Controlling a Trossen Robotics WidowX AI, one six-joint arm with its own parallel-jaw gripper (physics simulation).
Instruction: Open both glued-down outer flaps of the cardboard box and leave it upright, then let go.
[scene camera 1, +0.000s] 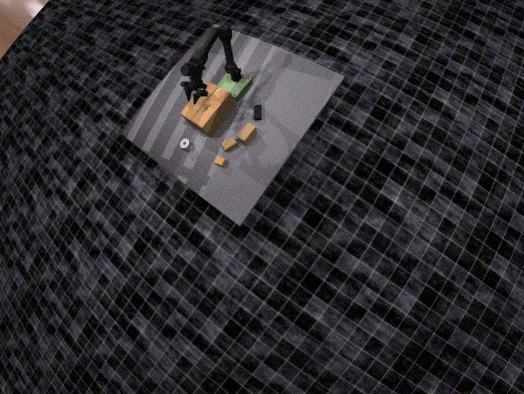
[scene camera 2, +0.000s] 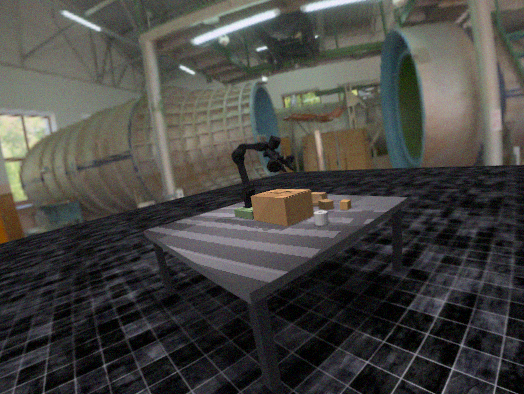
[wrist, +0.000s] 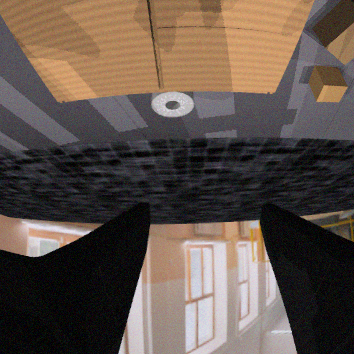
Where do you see my gripper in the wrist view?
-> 206, 212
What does the white tape roll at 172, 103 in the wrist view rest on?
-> The table.
